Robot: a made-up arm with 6 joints.
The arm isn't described. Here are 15 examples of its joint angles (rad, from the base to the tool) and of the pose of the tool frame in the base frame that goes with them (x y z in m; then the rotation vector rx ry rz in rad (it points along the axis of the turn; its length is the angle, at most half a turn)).
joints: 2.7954 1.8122 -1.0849 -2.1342 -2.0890 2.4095
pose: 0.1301 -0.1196 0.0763 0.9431 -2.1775 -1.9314
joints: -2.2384 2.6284 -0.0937 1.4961 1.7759 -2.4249
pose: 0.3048 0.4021 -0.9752 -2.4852 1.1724 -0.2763
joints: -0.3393 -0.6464 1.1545 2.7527 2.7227 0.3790
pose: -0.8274 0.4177 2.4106 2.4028 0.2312 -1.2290
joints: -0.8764 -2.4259 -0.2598 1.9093 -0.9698 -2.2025
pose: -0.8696 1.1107 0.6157 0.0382 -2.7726 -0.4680
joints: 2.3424 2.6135 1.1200 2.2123 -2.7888 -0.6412
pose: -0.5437 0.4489 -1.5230 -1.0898 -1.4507 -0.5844
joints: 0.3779 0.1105 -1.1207 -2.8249 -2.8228 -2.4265
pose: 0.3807 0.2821 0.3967 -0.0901 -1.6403 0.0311
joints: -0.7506 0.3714 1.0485 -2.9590 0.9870 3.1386
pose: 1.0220 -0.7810 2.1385 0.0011 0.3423 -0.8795
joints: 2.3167 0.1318 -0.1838 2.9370 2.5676 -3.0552
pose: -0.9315 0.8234 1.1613 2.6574 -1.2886 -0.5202
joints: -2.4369 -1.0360 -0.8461 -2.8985 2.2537 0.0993
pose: -0.1236 -0.2683 1.1947 -0.2328 1.0807 0.7738
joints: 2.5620 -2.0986 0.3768 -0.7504 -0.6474 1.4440
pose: 1.4954 -0.8669 0.7639 1.7181 -1.5322 0.9179
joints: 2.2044 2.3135 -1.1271 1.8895 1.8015 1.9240
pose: 0.2001 -0.3402 0.0315 -0.3148 -0.0781 -2.8111
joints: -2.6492 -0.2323 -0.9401 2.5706 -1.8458 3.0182
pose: -0.5555 -0.4203 0.7791 1.4896 0.7905 2.5682
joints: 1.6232 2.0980 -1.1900 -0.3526 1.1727 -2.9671
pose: 0.1337 -0.2536 0.1952 0.8164 0.6578 -1.0746
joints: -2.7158 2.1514 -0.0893 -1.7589 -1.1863 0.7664
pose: -0.0183 -0.0346 -0.8883 -2.5376 1.4378 0.5580
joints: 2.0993 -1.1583 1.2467 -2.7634 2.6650 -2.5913
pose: 0.7789 -1.5701 1.7069 -0.4485 -0.0594 1.9319
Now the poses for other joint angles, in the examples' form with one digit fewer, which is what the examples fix.
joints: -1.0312 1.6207 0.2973 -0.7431 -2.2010 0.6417
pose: 0.540 -1.085 -0.697 2.070 1.520 1.173
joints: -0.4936 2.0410 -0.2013 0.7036 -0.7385 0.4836
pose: 0.173 -0.204 -0.920 -0.135 2.597 1.271
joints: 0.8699 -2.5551 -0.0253 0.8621 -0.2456 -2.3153
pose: -0.942 -1.245 0.232 -1.781 1.552 -1.920
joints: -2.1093 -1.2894 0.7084 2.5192 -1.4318 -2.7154
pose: 0.867 1.249 1.791 1.913 2.138 -0.014
